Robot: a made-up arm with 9 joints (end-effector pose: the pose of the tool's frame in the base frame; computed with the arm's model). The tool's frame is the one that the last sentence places.
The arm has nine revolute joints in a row. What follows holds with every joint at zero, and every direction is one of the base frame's.
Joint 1 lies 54.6 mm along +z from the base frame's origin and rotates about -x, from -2.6 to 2.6 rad.
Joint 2 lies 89.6 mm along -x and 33.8 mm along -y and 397.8 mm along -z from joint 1 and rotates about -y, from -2.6 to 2.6 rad.
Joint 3 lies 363.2 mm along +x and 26.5 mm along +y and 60 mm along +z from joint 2 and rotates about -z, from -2.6 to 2.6 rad.
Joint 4 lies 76.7 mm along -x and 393.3 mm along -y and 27.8 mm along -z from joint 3 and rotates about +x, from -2.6 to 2.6 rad.
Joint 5 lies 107.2 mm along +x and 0.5 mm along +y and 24.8 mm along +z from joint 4 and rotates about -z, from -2.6 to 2.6 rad.
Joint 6 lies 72.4 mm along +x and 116.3 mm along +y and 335.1 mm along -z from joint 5 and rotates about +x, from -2.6 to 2.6 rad.
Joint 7 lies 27.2 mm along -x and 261.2 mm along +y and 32.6 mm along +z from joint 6 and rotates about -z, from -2.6 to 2.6 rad.
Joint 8 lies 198.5 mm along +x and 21.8 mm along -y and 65 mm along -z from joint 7 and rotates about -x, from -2.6 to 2.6 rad.
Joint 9 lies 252.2 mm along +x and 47.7 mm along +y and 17.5 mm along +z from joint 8 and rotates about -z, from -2.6 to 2.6 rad.
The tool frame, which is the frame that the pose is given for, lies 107.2 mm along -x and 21.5 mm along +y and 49.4 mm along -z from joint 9; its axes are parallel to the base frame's.
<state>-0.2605 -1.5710 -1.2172 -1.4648 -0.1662 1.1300 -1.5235 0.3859 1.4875</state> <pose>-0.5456 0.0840 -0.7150 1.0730 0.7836 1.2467</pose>
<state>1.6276 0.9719 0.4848 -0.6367 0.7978 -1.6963 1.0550 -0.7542 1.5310</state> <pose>0.2094 -0.0319 0.8302 -0.5319 2.3810 0.0774</pose>
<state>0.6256 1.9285 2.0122 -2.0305 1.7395 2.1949 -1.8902 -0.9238 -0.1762</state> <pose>0.0010 0.1022 -0.2618 -1.3939 -1.1035 0.3131</pose>
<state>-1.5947 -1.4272 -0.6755 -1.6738 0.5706 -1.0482 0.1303 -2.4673 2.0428</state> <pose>0.2656 1.6613 -0.1002 0.9146 1.5578 -0.4033</pose>
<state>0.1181 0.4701 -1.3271 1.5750 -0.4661 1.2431 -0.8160 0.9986 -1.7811</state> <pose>0.5898 0.1699 0.5168 -1.4064 1.6835 -1.7963</pose>
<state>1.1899 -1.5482 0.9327 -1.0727 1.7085 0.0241 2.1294 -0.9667 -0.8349</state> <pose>-0.3625 -0.4770 0.4008 1.8075 1.2546 -1.0938</pose>
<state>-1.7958 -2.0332 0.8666 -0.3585 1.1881 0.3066 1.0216 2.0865 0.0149</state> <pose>-0.3523 0.3464 -0.4192 -2.5968 1.4692 0.4210</pose>
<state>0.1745 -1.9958 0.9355 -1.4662 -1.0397 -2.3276 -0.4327 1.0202 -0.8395</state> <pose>-0.2903 -0.8552 0.0639 -0.1707 0.8768 -1.5088</pose>
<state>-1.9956 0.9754 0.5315 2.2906 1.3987 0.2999 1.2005 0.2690 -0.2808</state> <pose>0.0416 -0.0685 -0.0566 -1.6175 -0.7781 -1.4152</pose>
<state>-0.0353 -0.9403 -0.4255 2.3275 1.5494 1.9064 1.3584 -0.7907 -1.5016</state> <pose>0.4978 0.1218 -0.6996 0.5918 -0.5898 2.6462</pose>
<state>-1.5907 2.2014 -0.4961 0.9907 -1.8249 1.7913 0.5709 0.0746 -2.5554</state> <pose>-0.2604 0.4447 0.0411 0.9545 0.4076 -2.3087</pose>
